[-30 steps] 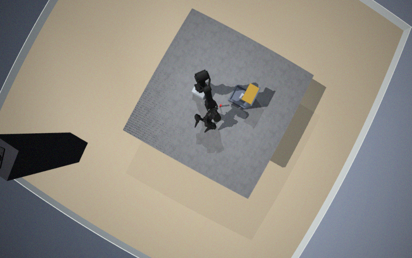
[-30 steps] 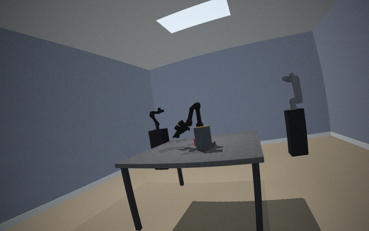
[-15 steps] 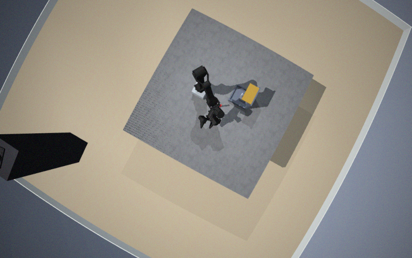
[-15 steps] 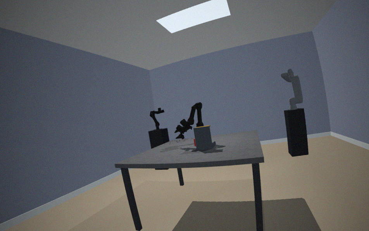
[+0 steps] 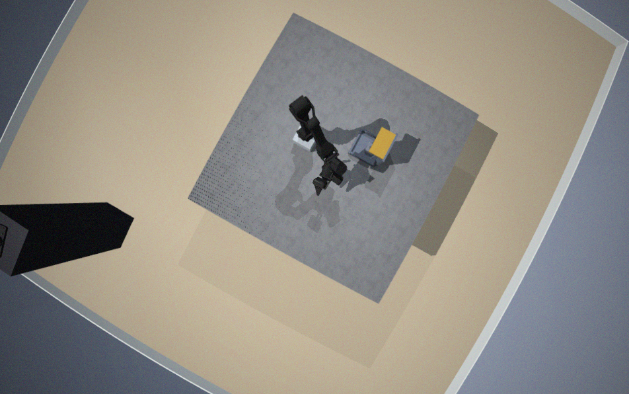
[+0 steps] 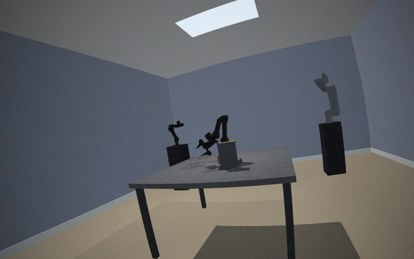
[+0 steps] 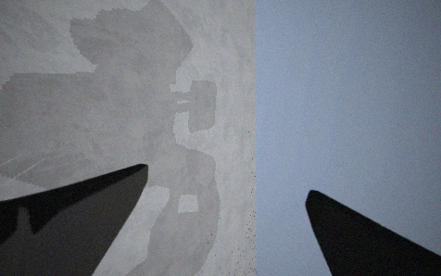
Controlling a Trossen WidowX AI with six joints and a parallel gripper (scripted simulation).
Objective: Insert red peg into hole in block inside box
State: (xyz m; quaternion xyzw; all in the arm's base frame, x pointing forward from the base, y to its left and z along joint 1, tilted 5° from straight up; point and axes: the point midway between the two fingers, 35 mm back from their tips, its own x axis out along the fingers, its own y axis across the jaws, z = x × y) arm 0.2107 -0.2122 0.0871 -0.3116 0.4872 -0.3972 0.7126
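Now: the red peg 20 cm to the left of my gripper tip and 10 cm below it. Also, from my gripper tip: orange roof 36 cm to the left, 16 cm ahead, 7 cm above.
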